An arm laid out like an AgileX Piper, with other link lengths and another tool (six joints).
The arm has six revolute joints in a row. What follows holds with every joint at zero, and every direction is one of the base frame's. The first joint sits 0.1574 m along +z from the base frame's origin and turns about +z. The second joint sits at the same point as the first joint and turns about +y. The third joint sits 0.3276 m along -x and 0.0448 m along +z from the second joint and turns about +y. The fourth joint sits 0.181 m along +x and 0.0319 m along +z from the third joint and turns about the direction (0.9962, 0, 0.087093). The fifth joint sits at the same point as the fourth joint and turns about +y. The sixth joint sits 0.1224 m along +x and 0.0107 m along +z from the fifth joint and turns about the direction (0.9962, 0, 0.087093). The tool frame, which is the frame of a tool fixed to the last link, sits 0.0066 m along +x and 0.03 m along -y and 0.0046 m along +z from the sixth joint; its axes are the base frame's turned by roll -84.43, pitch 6.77 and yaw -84.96 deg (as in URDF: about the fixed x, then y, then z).
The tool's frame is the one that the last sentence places.
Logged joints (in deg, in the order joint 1, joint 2, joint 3, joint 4, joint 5, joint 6), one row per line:
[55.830, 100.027, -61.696, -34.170, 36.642, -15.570]
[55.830, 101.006, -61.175, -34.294, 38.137, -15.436]
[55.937, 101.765, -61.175, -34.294, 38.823, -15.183]
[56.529, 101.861, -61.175, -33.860, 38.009, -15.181]
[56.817, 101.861, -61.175, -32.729, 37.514, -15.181]
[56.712, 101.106, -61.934, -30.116, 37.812, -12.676]
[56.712, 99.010, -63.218, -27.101, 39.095, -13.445]
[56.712, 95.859, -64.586, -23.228, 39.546, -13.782]
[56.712, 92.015, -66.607, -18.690, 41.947, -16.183]
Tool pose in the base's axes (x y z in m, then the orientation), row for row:
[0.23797, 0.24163, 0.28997, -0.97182, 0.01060, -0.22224, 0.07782]
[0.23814, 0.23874, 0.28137, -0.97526, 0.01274, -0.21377, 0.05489]
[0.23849, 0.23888, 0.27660, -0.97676, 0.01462, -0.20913, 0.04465]
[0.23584, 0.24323, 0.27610, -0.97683, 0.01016, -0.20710, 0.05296]
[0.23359, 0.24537, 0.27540, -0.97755, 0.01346, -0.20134, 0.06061]
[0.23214, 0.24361, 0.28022, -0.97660, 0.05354, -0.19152, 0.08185]
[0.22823, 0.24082, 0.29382, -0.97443, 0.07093, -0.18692, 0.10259]
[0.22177, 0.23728, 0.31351, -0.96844, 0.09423, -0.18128, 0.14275]
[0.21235, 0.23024, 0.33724, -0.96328, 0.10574, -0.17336, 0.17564]
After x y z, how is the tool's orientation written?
As a quaternion, x y z w.
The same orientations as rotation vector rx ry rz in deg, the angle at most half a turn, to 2 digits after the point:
[-166.76, 1.82, -38.14]
[-169.66, 2.22, -37.19]
[-170.99, 2.56, -36.61]
[-170.14, 1.77, -36.07]
[-169.48, 2.33, -34.91]
[-167.18, 9.17, -32.79]
[-164.79, 12.00, -31.61]
[-160.06, 15.57, -29.96]
[-156.33, 17.16, -28.13]

